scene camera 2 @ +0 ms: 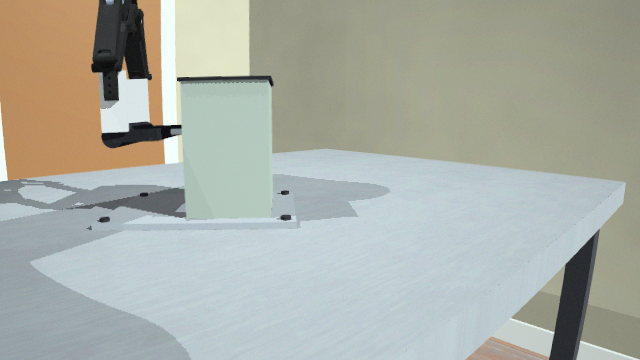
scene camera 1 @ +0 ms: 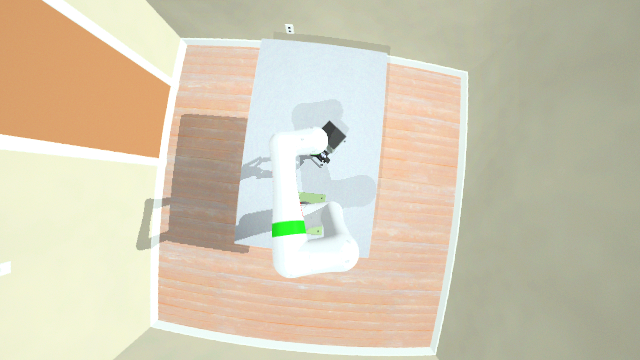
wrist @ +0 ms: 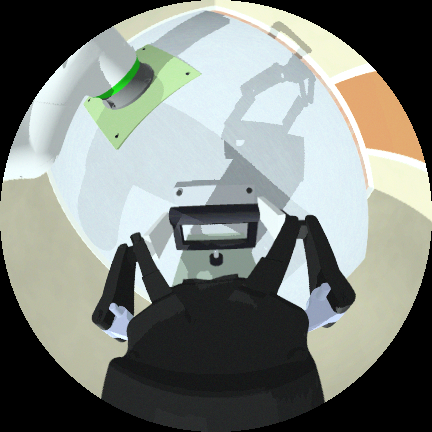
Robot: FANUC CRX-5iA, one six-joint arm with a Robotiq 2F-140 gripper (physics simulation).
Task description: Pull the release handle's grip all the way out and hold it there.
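Note:
The release handle's black grip (scene camera 2: 135,134) (wrist: 215,215) is a rectangular loop standing out from a pale green housing (scene camera 2: 227,150) (wrist: 182,267). A short metal rod shows between grip and housing in scene camera 2. My gripper (scene camera 2: 125,112) (wrist: 213,213) points down over the grip, fingers wide apart, with its pale pads against the grip's two ends. It is shut on the grip, though the exact contact is partly hidden. In scene camera 1 the dark fingers show beside the housing's black top (scene camera 1: 334,135), and the arm's wrist covers part of them.
The housing stands on a pale base plate (scene camera 2: 210,225) (wrist: 215,191) with dark bolts, on the light grey table (scene camera 1: 320,75) (scene camera 2: 400,250). The arm's green mounting plate (scene camera 1: 312,197) (wrist: 172,75) and its white base links (wrist: 45,120) stand nearby on the same table.

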